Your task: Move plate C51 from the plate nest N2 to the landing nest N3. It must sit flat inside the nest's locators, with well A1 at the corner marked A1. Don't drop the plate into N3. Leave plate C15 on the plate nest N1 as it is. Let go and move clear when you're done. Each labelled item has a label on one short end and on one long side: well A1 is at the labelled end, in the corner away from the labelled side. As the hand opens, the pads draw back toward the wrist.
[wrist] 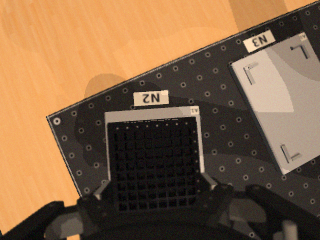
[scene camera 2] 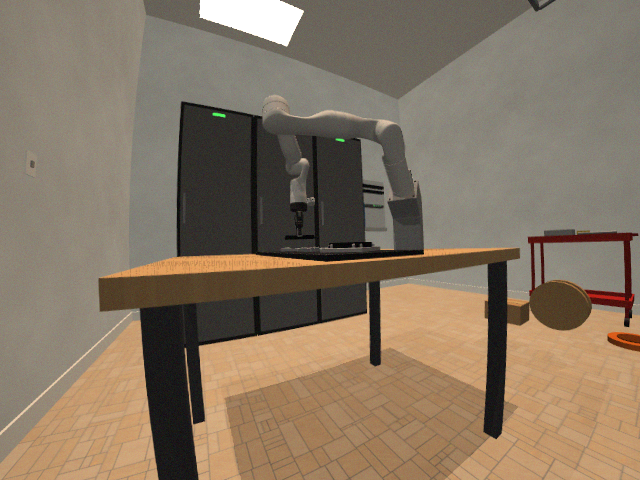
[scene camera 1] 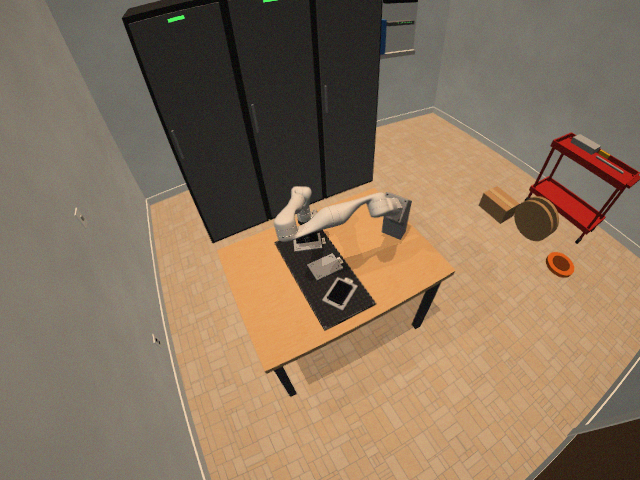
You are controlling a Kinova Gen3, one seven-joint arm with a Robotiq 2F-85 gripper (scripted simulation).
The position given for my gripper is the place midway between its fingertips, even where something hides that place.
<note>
I see my gripper (wrist: pixel 156 186) and a plate nest N2 (wrist: pixel 159 113).
</note>
